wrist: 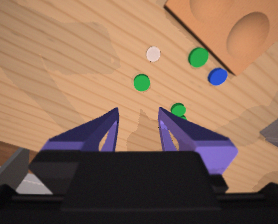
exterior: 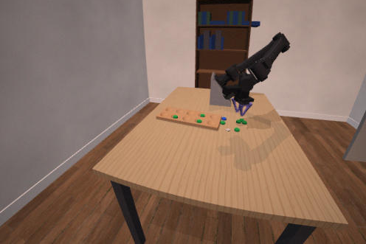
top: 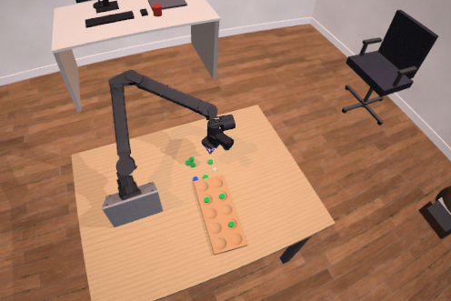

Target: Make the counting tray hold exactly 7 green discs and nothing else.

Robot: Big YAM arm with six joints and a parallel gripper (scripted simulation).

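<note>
My hand is 10 mm past the white piece, 50 mm to the left of it and 110 mm above it. Round my hand: wooden counting tray 110 mm behind, 270 mm to the right, 100 mm below; then blue disc 130 mm behind, 60 mm to the right, 110 mm below.
</note>
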